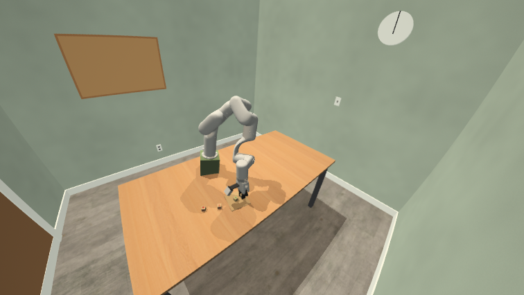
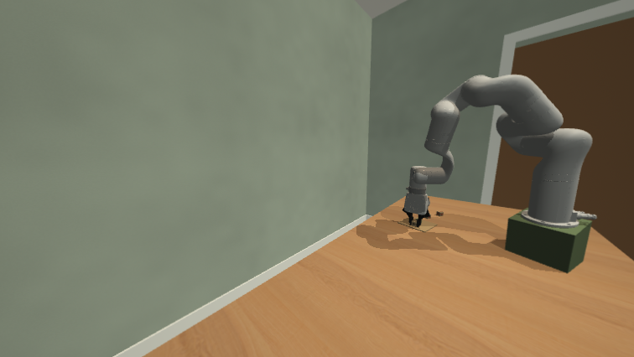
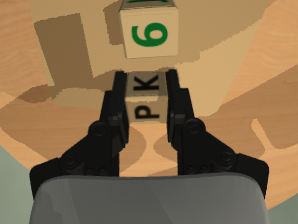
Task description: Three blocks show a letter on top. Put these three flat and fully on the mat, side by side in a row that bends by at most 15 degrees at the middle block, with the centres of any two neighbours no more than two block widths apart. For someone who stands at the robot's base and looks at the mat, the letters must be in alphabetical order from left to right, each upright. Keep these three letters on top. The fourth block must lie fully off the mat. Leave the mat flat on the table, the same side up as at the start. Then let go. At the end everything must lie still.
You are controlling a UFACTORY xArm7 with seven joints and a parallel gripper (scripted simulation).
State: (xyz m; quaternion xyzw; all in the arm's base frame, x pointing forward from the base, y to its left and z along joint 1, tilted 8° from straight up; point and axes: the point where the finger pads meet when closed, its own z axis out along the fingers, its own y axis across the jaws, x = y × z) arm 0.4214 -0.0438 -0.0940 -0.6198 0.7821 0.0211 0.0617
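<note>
Right now my hand is 10 mm past the green-topped block, 50 mm to the left of it and 10 mm above it. Round my hand: tan mat (10 mm behind, 40 mm to the right, 20 mm below).
</note>
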